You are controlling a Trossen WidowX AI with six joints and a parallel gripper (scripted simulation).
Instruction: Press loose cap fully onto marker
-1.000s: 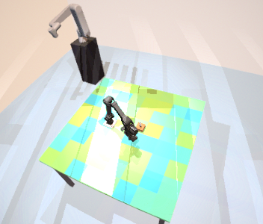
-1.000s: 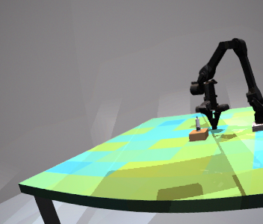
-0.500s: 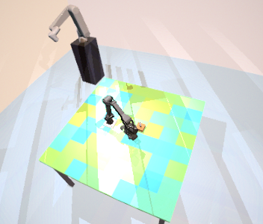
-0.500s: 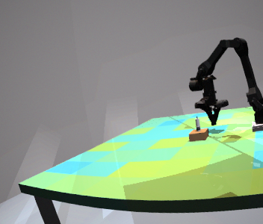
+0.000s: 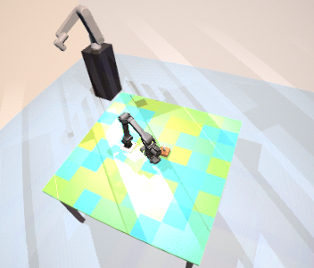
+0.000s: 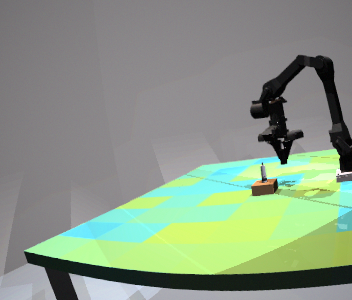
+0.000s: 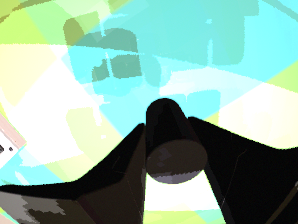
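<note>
The orange holder block is 160 mm to the left of my gripper tip, 60 mm below it and 30 mm ahead of it. Round my gripper tip: marker cap (10 mm above).
</note>
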